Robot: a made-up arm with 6 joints. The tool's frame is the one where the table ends. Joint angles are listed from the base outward.
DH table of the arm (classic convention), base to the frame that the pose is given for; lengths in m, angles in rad. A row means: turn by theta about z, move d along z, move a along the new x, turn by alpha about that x. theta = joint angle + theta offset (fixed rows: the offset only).
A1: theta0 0  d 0.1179  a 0  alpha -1.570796
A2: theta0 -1.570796  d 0  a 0.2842  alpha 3.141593
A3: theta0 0  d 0  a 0  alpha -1.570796
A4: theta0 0  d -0.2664  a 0  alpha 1.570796
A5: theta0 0  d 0.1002  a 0  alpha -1.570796
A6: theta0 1.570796  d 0  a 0  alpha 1.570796
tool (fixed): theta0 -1.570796  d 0  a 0  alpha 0
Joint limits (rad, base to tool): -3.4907..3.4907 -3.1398..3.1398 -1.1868..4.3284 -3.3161..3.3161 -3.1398..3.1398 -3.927..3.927
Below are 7 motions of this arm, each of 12 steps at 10 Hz.
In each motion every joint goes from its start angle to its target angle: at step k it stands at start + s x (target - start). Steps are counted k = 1, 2, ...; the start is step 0. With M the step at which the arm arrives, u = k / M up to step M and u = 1 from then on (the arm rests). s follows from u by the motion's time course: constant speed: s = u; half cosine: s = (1 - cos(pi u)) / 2; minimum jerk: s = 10 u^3 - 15 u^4 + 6 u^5.
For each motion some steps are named. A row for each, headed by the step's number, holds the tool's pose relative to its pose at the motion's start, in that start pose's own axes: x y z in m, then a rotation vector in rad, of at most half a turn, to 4 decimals.
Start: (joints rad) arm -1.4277 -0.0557 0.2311 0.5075 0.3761 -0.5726
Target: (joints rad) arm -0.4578 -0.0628 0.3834 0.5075 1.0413 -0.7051
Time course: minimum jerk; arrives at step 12
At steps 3, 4, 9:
3: 0.0107 0.0212 -0.0019 0.0708 -0.0769 0.1197
4: 0.0197 0.0437 -0.0026 0.1490 -0.1567 0.2393
9: 0.0305 0.1879 0.0250 0.7746 -0.6845 0.9109

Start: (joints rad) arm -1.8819 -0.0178 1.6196 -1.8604 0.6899 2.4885
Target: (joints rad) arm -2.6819 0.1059 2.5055 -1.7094 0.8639 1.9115
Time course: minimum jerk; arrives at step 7
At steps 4, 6, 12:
4: -0.0120 -0.0511 0.0818 0.2091 -0.6281 -0.3538
6: -0.0611 -0.0534 0.1152 0.3262 -1.0406 -0.3517
12: -0.0651 -0.0529 0.1166 0.3339 -1.0688 -0.3459

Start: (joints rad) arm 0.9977 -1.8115 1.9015 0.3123 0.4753 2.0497
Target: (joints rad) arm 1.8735 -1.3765 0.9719 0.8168 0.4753 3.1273
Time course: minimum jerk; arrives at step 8
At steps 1, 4, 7, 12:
1: -0.0047 0.0078 -0.0009 -0.0332 -0.0142 0.0202
4: -0.2147 0.1969 -0.0728 -0.8616 -0.6011 0.5586
7: -0.5089 0.2271 -0.1652 -1.1388 -1.4326 0.8575
12: -0.5188 0.2248 -0.1673 -1.1356 -1.4607 0.8607

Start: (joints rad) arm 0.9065 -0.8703 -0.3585 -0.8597 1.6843 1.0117
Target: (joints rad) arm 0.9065 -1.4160 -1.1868 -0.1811 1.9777 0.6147
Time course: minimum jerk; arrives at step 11
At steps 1, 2, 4, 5, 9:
1: 0.0000 -0.0013 0.0000 0.0017 -0.0042 0.0018
2: 0.0001 -0.0087 0.0002 0.0121 -0.0290 0.0129
4: -0.0012 -0.0490 0.0006 0.0777 -0.1606 0.0841
5: -0.0038 -0.0783 0.0000 0.1362 -0.2523 0.1481
9: -0.0253 -0.1688 -0.0091 0.3912 -0.5078 0.4253

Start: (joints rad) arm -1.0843 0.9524 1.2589 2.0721 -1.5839 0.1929
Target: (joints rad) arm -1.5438 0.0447 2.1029 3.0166 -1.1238 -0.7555
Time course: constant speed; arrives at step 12
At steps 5, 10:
5: 0.1254 -0.1591 -0.1832 0.7976 0.4126 -0.5420
10: 0.1197 -0.2389 -0.4143 1.1933 0.7964 -1.3291

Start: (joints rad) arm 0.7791 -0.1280 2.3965 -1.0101 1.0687 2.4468
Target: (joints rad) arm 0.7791 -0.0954 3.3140 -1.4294 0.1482 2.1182
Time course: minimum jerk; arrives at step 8
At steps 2, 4, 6, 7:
2: 0.0104 -0.0149 0.0141 0.1237 -0.0392 0.0284
4: 0.0431 -0.0867 0.0581 0.5976 -0.2645 0.1007
6: 0.0599 -0.1768 0.0815 1.0252 -0.6173 0.1171
7: 0.0610 -0.1982 0.0834 1.1065 -0.7128 0.1135

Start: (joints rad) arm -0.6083 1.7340 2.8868 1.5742 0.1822 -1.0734
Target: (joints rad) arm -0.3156 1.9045 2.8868 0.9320 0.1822 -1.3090
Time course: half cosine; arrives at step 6
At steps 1, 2, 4, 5, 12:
1: -0.0017 0.0036 -0.0025 0.0778 -0.0034 0.0071
2: -0.0064 0.0144 -0.0101 0.2900 -0.0098 0.0263
4: -0.0202 0.0541 -0.0328 0.8679 -0.0046 0.0755
5: -0.0261 0.0726 -0.0407 1.0783 0.0062 0.0914
12: -0.0284 0.0799 -0.0434 1.1551 0.0114 0.0968

